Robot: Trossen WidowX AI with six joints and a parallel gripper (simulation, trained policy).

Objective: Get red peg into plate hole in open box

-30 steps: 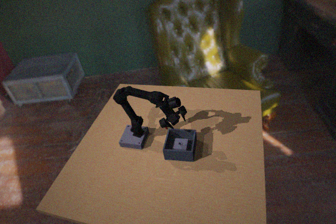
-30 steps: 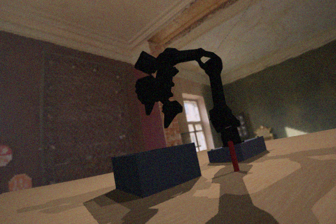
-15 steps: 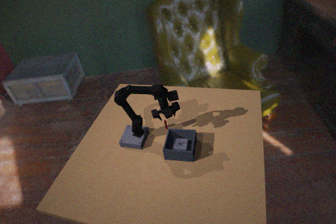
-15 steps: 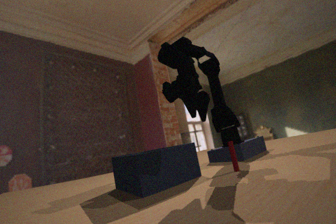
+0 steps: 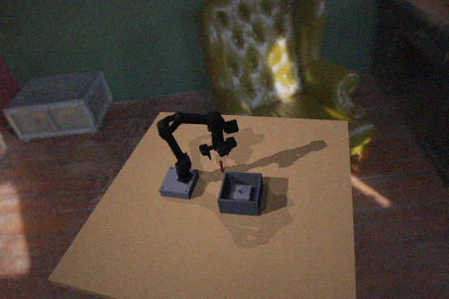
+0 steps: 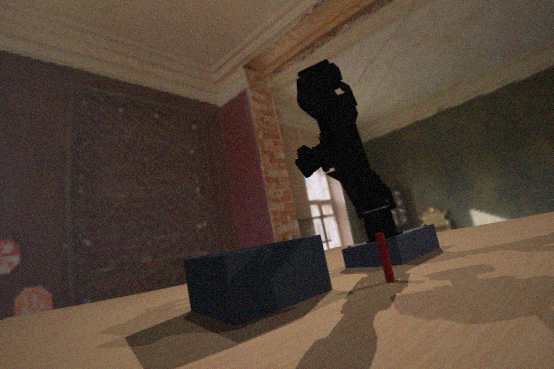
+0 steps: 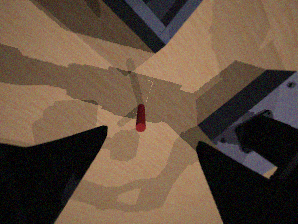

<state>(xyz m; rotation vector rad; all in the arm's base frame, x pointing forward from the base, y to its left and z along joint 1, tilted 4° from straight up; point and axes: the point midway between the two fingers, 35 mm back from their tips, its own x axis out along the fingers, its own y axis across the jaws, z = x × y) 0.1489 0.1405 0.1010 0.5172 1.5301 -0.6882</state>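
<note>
My gripper tip is now 1 cm past the red peg, 2 cm to the right of it and 9 cm above it. Round my gripper tip: blue-grey box 18 cm ahead, 12 cm to the right, 10 cm below; plate 18 cm ahead, 12 cm to the right, 8 cm below.
</note>
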